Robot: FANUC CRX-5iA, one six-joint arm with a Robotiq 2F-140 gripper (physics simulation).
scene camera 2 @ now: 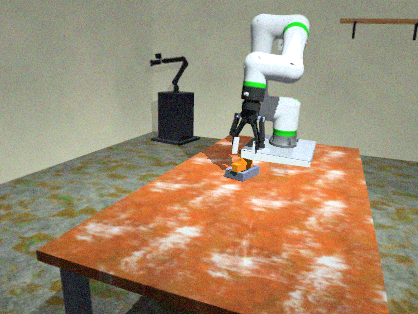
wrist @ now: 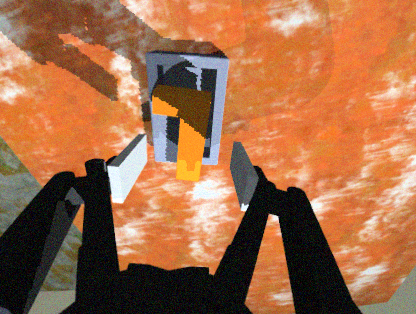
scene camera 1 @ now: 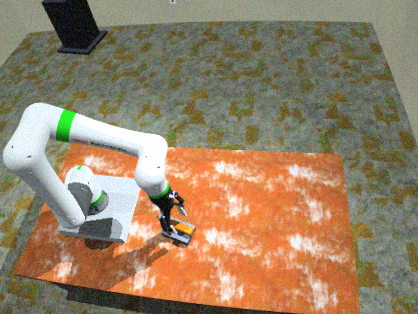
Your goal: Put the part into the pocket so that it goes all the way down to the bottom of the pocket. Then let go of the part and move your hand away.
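Observation:
The orange L-shaped part rests on the grey-blue pocket block. In the wrist view its crossbar lies across the pocket and its stem runs over the block's near wall, with the end sticking out past it. In scene camera 2 the part stands above the rim. Dark pocket shows beyond and beside the part; its underside is hidden. My gripper is open, with its fingers apart on either side of the stem and not touching it.
The block stands on the orange and white table, near the white base plate of my arm. A black pedestal stands on the floor away from the table. A wall shelf is at the upper right.

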